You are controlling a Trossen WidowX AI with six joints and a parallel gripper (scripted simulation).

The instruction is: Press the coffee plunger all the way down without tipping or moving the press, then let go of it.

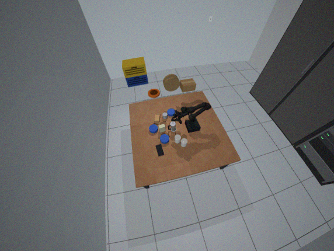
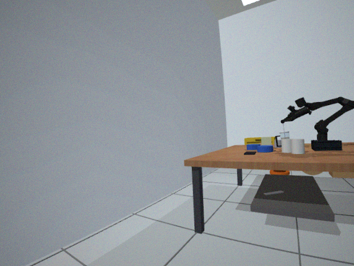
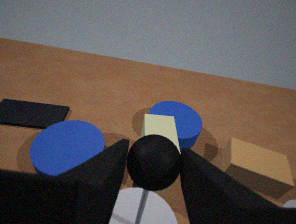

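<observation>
The coffee press lies 120 mm below my gripper tip. The rest, counted from my gripper tip: black flat slab (300 mm to the left, 230 mm below, 170 mm ahead); then pale box (180 mm below, 130 mm ahead); then tan block (210 mm below, 200 mm ahead, 190 mm to the right).
</observation>
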